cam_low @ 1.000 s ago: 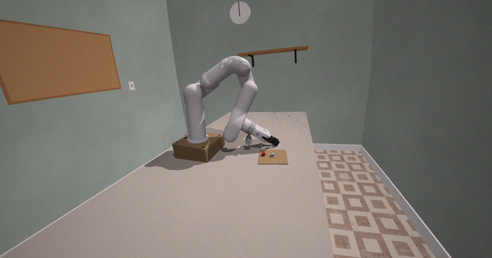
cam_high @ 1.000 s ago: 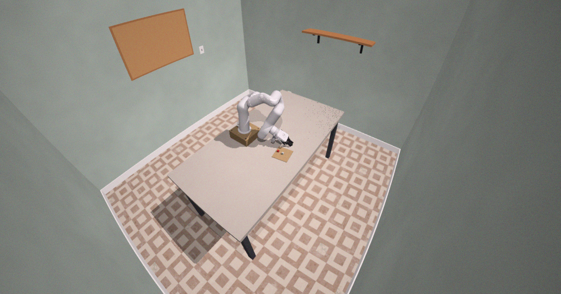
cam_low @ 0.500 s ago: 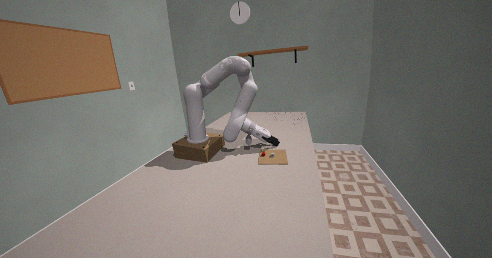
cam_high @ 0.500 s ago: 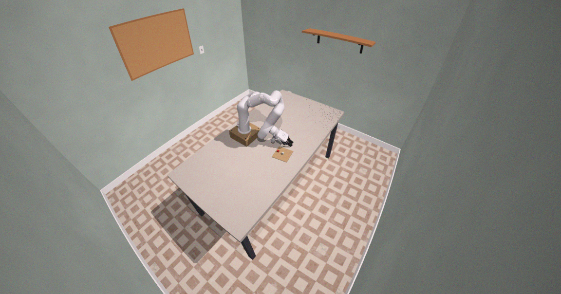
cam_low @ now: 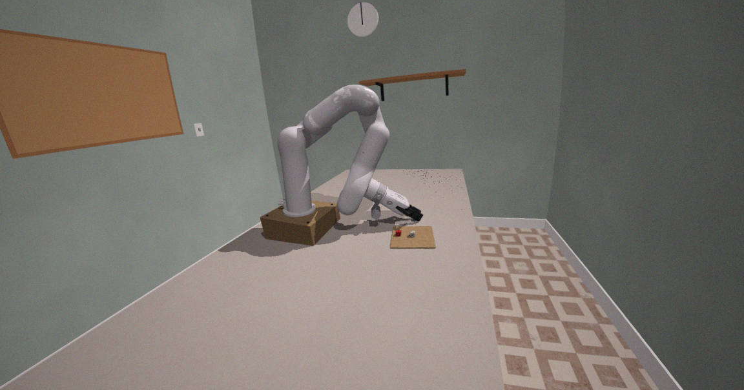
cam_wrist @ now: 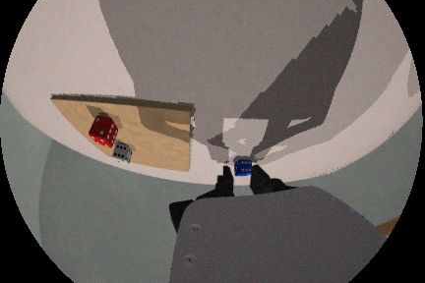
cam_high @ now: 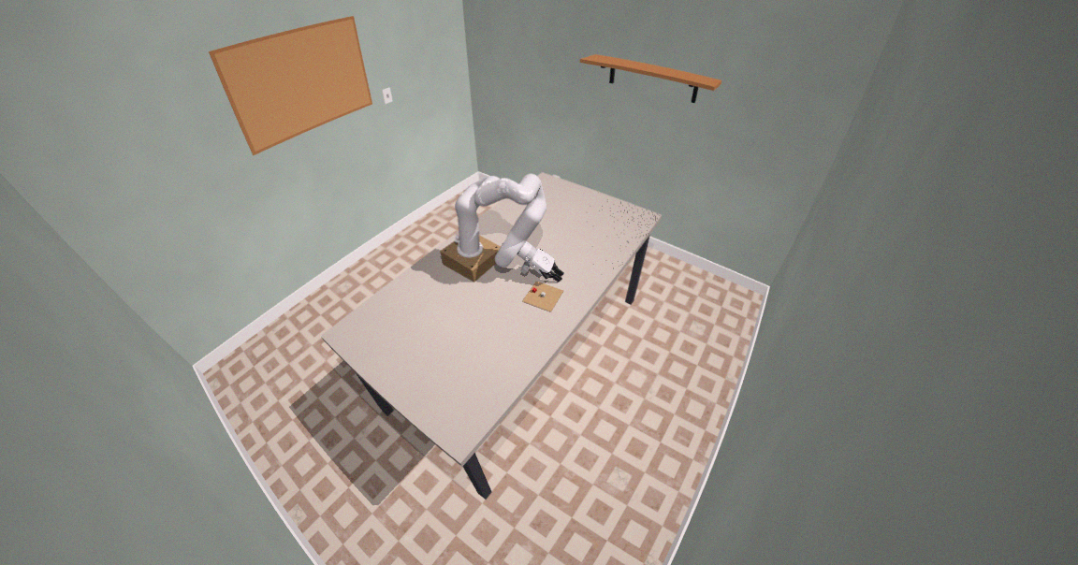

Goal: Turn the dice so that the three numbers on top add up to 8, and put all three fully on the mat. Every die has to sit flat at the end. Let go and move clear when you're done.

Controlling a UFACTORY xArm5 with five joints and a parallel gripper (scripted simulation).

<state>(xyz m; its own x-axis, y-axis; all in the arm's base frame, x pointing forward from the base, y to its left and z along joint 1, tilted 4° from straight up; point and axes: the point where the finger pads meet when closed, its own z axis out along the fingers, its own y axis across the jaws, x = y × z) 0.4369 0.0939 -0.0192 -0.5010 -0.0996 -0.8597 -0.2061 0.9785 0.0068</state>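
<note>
Right now the blue die is 20 mm below my hand. The rest, counted from my hand: tan mat (10 mm behind, 130 mm to the right, 20 mm below); then white die (10 mm behind, 130 mm to the right, 10 mm below); then red die (60 mm behind, 130 mm to the right, 10 mm below).
</note>
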